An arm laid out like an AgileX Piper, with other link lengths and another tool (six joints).
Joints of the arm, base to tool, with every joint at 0 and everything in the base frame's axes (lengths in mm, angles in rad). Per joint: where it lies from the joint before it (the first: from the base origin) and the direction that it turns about. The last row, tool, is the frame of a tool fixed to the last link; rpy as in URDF.
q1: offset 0 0 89.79 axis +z
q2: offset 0 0 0 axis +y
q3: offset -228.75 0 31.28 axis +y
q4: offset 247.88 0 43.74 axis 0.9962 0 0.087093
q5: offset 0 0 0 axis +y
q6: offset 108.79 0 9.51 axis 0.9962 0 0.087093
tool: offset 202.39 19 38.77 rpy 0.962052 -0.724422 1.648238
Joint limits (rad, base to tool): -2.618..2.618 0..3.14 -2.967..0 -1.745..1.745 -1.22..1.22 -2.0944..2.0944
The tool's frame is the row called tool.
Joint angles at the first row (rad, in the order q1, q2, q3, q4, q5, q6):
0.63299, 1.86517, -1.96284, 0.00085, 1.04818, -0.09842
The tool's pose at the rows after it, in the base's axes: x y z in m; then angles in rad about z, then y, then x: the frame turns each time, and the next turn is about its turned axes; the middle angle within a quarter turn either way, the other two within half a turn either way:
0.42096 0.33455 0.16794 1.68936 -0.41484 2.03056
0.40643 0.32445 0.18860 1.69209 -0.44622 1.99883
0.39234 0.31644 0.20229 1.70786 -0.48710 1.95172
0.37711 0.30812 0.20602 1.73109 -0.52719 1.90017
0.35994 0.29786 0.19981 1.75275 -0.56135 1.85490
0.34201 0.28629 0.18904 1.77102 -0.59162 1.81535
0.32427 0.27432 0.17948 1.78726 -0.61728 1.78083
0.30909 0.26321 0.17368 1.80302 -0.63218 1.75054
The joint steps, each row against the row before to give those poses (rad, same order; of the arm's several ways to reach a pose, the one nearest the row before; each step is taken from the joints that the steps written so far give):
-0.00001, -0.09893, 0.04323, -0.00042, 0.03362, 0.01934
0.00000, -0.11382, 0.09695, 0.00286, -0.02368, 0.01526
0.00001, -0.12915, 0.14893, 0.00846, -0.07644, 0.00997
-0.00001, -0.13905, 0.18847, 0.01161, -0.10801, 0.00365
0.00001, -0.14247, 0.20614, 0.01243, -0.11363, 0.00068
0.00003, -0.13944, 0.19718, 0.01242, -0.10077, 0.00052
-0.00006, -0.13245, 0.16471, 0.01121, -0.06882, 0.00036
0.00007, -0.11513, 0.11758, 0.00343, -0.03098, 0.00048

